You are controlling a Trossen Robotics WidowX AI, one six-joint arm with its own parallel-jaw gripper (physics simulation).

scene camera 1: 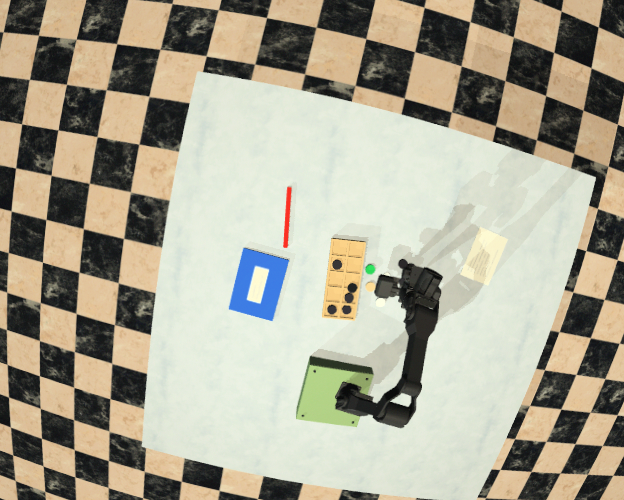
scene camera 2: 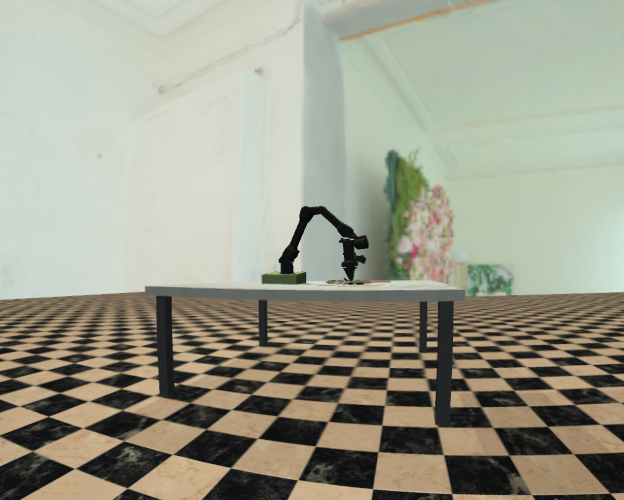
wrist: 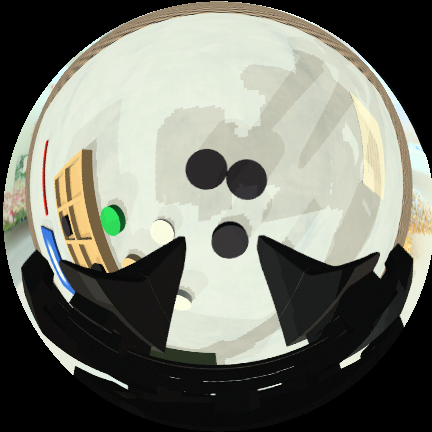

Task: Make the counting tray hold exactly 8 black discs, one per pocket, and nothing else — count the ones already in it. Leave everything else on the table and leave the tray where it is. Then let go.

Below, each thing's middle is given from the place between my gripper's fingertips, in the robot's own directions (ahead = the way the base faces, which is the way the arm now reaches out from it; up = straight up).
My gripper is now 160 mm to the right of the tan counting tray [scene camera 1: 350,252], 60 mm past it and 10 mm above it.
